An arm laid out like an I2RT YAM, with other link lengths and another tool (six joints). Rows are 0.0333 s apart.
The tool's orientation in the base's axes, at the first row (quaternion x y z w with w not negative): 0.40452, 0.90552, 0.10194, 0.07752
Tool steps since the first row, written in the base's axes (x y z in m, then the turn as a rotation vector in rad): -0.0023, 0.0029, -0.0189, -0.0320, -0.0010, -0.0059; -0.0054, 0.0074, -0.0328, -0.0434, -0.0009, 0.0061; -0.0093, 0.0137, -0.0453, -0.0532, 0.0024, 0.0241; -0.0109, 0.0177, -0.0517, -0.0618, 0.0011, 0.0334
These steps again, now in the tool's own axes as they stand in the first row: 0.0048, -0.0044, 0.0181, 0.0207, -0.0250, -0.0015; 0.0110, -0.0072, 0.0314, 0.0276, -0.0302, -0.0157; 0.0190, -0.0089, 0.0434, 0.0356, -0.0306, -0.0349; 0.0234, -0.0091, 0.0497, 0.0397, -0.0353, -0.0459
